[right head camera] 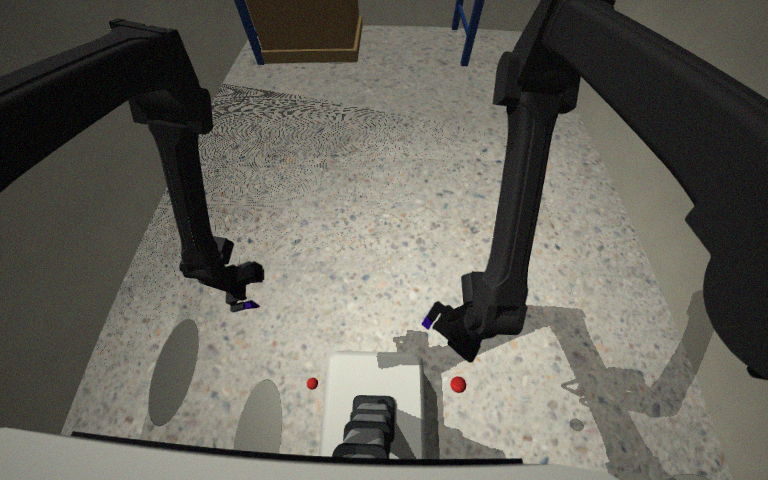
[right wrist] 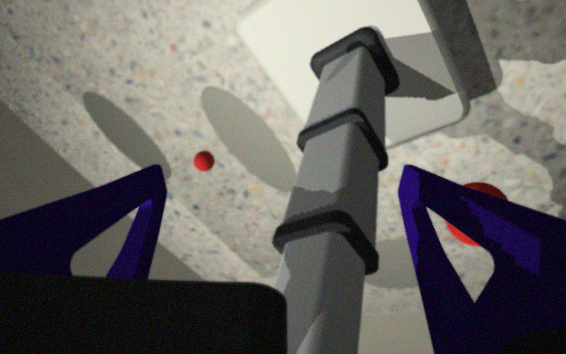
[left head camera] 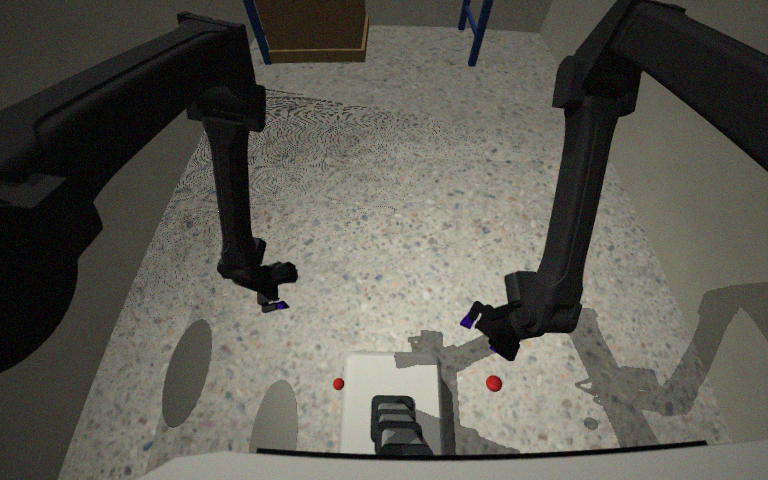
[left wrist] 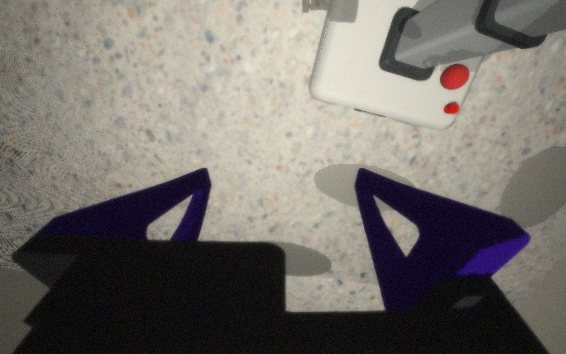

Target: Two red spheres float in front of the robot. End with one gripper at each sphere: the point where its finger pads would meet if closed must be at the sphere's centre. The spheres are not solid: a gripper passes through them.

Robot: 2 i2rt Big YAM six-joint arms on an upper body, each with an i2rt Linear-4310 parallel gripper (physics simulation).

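Frame: origin at the left arm's base, x ahead, y left, z up, level; centimetres.
Seen in the pictures: left gripper, fingertip midpoint: (right head camera: 258, 292) (left head camera: 286, 292) (left wrist: 282, 176); right gripper, fingertip midpoint: (right head camera: 439, 335) (right wrist: 282, 178) (left head camera: 475, 334).
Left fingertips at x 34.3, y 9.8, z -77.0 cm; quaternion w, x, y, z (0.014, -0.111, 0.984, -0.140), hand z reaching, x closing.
Note:
Pixels of each thing's middle, then the offset from my left fingertips to it. "spot": a spot on its surface instead. Level surfaces: height alone.
- left sphere, body centre: (right wrist: 204, 161) (left wrist: 454, 77) (left head camera: 338, 384) (right head camera: 312, 383) dz -23.9, dx -25.8, dy -15.2 cm
- right sphere, body centre: (right wrist: 477, 214) (right head camera: 458, 384) (left head camera: 494, 383) dz +5.7, dx -24.7, dy -59.5 cm
- smaller sphere, surface spot: (left wrist: 451, 108) spot: dz -71.5, dx -65.5, dy -18.7 cm
- white base, surface height: dz -74.7 cm
Two red spheres float low in the head views. The left sphere (left head camera: 338, 383) (right head camera: 312, 383) looks smaller and also shows in the right wrist view (right wrist: 204, 161). The right sphere (left head camera: 493, 383) (right head camera: 458, 384) looks larger; the right wrist's right finger partly hides it (right wrist: 465, 234). In the left wrist view a larger sphere (left wrist: 454, 76) and a smaller sphere (left wrist: 451, 108) show at upper right. My left gripper (left head camera: 284, 289) (right head camera: 253, 288) (left wrist: 282, 176) is open, above and left of the left sphere. My right gripper (left head camera: 480, 335) (right head camera: 442, 337) (right wrist: 282, 178) is open, above the right sphere. Both are apart from the spheres.
A white base (left head camera: 362, 390) (right head camera: 345, 396) (left wrist: 350, 65) (right wrist: 280, 50) with a grey column (left head camera: 399, 435) (right head camera: 365, 434) (left wrist: 445, 30) (right wrist: 345, 160) stands between the spheres in the head views. A brown box (left head camera: 317, 55) (right head camera: 311, 55) and blue posts (left head camera: 481, 33) (right head camera: 471, 33) stand at the back.

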